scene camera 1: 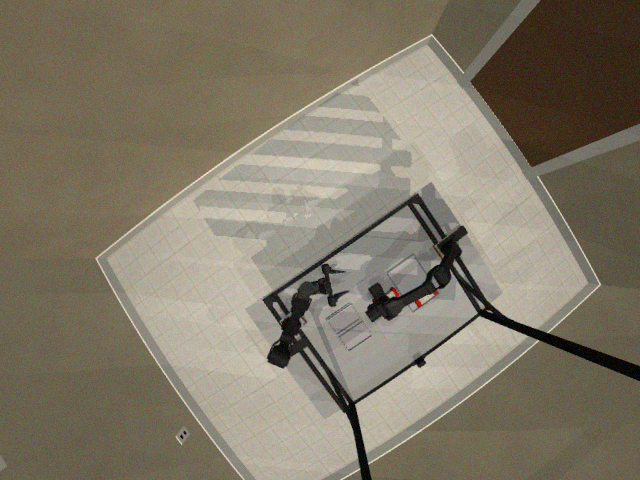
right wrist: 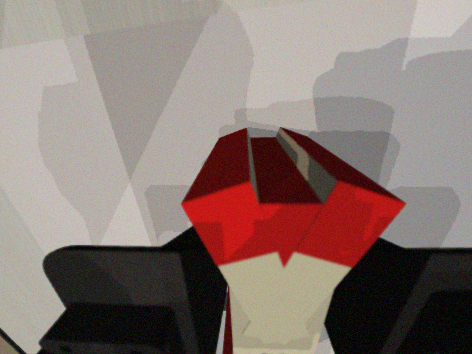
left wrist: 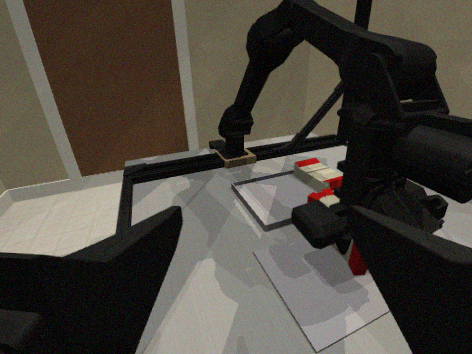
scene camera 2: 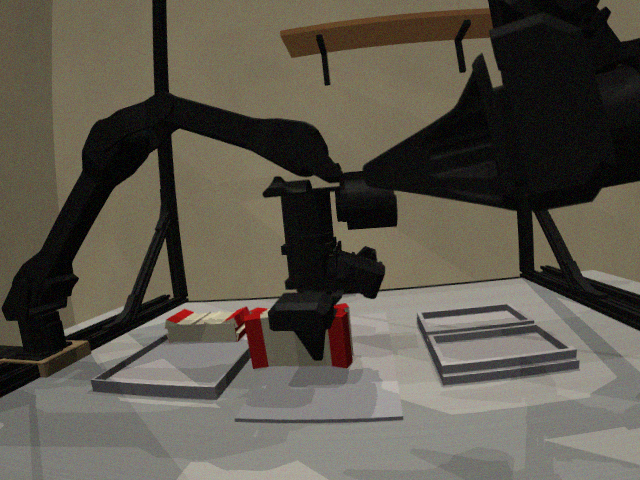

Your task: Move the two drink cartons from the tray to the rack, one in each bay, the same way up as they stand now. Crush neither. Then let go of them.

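Frame: origin at the left arm's base, x ahead, y left, z up, level; centimetres.
Seen in the pictures: left gripper, fingertip midpoint: (scene camera 1: 347, 281) (left wrist: 264, 214) (scene camera 2: 393, 180); right gripper, fingertip midpoint: (left wrist: 350, 249) (scene camera 2: 320, 354); right arm's base, link origin: (scene camera 1: 446, 247) (left wrist: 235, 153) (scene camera 2: 45, 349).
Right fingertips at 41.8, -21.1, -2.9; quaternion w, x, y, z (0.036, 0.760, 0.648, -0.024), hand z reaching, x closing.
Observation:
Offsets run from my right fingertips to a thing's top centre, as dx, dy, dz.
My right gripper (scene camera 2: 315, 353) (right wrist: 286, 250) is shut on a cream carton with red ends {+2.4, -0.2, +6.1} (scene camera 1: 394, 292) (scene camera 2: 281, 346) (left wrist: 357, 262) (right wrist: 285, 300). It holds the carton roughly level, low over the flat grey panel; I cannot tell if it touches. The other cream and red carton {+18.9, -13.2, +3.2} (scene camera 1: 426, 298) (scene camera 2: 201, 331) (left wrist: 316, 175) lies at the far end of the tray {+18.8, -5.6, +0.2} (scene camera 1: 400, 262) (scene camera 2: 155, 389) (left wrist: 250, 207). The two-bay rack {-22.0, -0.9, +0.6} (scene camera 1: 349, 327) (scene camera 2: 509, 361) holds no carton. My left gripper (scene camera 1: 344, 282) (scene camera 2: 423, 116) (left wrist: 264, 214) is open and empty, raised above the table.
The thin flat grey panel (scene camera 2: 361, 405) (left wrist: 320, 327) lies between tray and rack. The black table frame (scene camera 1: 341, 249) runs round the table, with upright posts (scene camera 2: 170, 232). My right arm reaches over the tray side. A wooden shelf (scene camera 2: 387, 31) is on the wall behind.

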